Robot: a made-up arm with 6 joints.
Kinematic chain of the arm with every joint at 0, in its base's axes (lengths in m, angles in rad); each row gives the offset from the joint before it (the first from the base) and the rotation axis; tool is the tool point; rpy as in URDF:
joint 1: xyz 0 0 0.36 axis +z
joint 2: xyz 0 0 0 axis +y
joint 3: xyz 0.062 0 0.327 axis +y
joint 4: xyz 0.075 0 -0.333 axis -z
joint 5: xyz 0 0 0 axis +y
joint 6: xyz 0.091 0 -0.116 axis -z
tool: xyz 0 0 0 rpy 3.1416 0 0
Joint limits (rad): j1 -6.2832..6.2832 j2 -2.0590..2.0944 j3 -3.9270..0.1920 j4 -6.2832..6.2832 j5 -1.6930..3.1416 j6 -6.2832..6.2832
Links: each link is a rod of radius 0.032 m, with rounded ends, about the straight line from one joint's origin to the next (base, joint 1, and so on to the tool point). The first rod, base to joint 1, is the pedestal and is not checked.
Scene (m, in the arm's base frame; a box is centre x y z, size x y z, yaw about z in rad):
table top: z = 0
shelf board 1: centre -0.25 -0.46 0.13 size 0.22 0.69 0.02 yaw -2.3
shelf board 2: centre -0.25 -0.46 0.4 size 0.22 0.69 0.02 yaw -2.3
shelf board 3: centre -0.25 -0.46 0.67 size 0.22 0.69 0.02 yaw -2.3
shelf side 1: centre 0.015 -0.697 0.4 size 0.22 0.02 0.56 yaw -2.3
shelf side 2: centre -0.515 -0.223 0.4 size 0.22 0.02 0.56 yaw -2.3
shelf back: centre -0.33 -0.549 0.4 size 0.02 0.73 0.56 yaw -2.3
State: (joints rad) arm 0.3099 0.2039 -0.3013 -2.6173 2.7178 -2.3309
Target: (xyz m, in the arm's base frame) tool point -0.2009 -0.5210 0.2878
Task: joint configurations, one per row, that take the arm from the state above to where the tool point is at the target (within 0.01 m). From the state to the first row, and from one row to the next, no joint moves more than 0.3 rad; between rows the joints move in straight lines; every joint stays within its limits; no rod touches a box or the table.
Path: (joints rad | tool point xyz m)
1: 0.0124 0.2863 -0.4114 -2.5955 2.6525 -2.3309 | 0.3755 -0.0654 0.4087
2: -0.2852 0.3687 -0.5215 -2.5738 2.5871 -2.3309 | 0.3707 -0.1863 0.3929
3: -0.5827 0.4510 -0.6316 -2.5520 2.5218 -2.3309 | 0.3242 -0.3079 0.3752
4: -0.8802 0.5334 -0.7417 -2.5303 2.4565 -2.3309 | 0.2361 -0.4153 0.3557
5: -1.1777 0.6158 -0.8518 -2.5085 2.3912 -2.3309 | 0.1116 -0.4941 0.3345
6: -1.4753 0.6982 -0.9619 -2.4868 2.3258 -2.3309 | -0.0389 -0.5320 0.3118
7: -1.7728 0.7805 -1.0720 -2.4650 2.2605 -2.3309 | -0.2009 -0.5210 0.2878

